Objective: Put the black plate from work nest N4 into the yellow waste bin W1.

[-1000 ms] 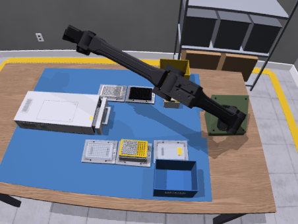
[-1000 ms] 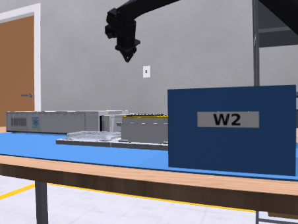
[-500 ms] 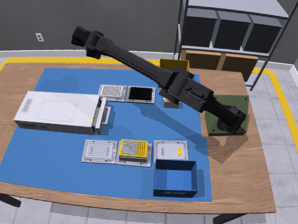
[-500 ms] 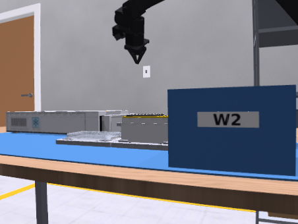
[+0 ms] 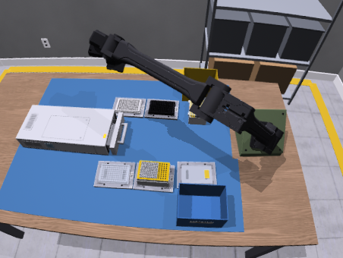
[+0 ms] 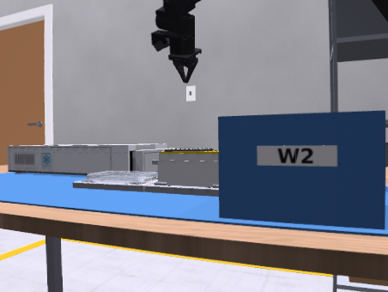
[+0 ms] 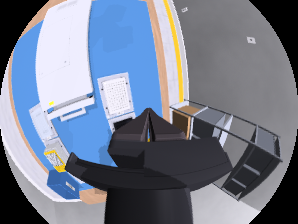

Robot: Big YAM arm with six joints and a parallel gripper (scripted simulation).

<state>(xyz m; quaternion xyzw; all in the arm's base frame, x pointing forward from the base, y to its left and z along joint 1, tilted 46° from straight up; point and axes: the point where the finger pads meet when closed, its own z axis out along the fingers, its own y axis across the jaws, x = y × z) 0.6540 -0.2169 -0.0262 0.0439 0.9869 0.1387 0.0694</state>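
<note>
My gripper is now 180 mm past the black plate, 10 mm to the left of it and 270 mm above it. Round my hand: white instrument box: 180 mm ahead, 180 mm to the left, 240 mm below; then white plate: 10 mm behind, 10 mm to the right, 270 mm below; then nest: 180 mm behind, 10 mm to the right, 280 mm below.
</note>
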